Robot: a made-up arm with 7 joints.
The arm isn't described. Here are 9 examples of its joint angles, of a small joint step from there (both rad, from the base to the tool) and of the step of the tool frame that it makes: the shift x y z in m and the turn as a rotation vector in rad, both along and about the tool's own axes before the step.
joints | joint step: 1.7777 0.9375 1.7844 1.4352 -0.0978 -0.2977 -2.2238 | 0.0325 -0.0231 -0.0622 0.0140 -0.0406 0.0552 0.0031
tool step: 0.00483 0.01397 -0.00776 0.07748 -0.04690 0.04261
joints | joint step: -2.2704 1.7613 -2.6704 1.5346 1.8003 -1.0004 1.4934 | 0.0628 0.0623 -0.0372 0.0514 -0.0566 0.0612 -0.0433
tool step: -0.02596 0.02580 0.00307 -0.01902 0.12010 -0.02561
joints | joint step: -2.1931 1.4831 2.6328 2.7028 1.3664 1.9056 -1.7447 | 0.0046 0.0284 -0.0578 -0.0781 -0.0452 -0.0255 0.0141
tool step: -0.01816 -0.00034 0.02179 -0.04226 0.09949 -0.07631
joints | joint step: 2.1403 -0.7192 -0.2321 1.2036 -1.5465 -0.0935 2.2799 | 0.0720 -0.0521 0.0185 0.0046 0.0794 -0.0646 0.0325
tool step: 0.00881 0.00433 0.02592 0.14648 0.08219 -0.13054
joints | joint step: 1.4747 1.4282 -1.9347 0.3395 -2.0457 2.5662 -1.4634 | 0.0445 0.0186 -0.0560 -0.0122 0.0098 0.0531 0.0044
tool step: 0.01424 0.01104 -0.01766 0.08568 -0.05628 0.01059
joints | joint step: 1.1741 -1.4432 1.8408 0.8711 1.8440 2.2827 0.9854 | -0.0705 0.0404 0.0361 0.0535 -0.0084 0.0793 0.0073
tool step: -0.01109 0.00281 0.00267 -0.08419 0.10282 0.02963
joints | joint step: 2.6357 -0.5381 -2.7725 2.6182 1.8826 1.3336 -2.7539 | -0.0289 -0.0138 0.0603 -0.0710 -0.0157 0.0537 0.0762
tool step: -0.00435 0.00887 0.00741 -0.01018 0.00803 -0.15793
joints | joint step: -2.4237 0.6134 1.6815 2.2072 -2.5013 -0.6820 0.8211 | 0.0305 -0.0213 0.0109 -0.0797 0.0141 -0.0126 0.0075
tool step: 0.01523 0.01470 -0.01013 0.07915 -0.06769 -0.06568
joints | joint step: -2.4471 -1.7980 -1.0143 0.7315 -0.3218 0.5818 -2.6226 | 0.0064 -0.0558 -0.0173 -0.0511 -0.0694 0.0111 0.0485
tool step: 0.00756 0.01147 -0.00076 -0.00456 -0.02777 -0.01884
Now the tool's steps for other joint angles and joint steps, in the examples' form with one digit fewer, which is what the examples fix.
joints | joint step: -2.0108 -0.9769 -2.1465 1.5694 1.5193 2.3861 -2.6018 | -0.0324 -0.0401 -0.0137 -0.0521 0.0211 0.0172 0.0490
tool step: 0.0127 -0.0012 0.0146 -0.0850 -0.0194 -0.0328
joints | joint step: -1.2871 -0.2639 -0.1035 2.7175 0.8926 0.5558 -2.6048 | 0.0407 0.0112 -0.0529 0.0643 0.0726 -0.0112 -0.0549
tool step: -0.0054 -0.0079 0.0044 -0.0755 0.0184 0.0301
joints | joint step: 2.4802 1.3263 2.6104 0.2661 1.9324 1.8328 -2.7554 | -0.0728 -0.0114 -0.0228 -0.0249 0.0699 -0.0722 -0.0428
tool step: -0.0076 -0.0110 0.0045 -0.1073 0.0850 0.1287
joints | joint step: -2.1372 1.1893 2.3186 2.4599 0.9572 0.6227 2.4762 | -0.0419 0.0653 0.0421 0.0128 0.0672 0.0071 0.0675
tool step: -0.0334 -0.0207 0.0153 -0.0682 0.1323 -0.0688
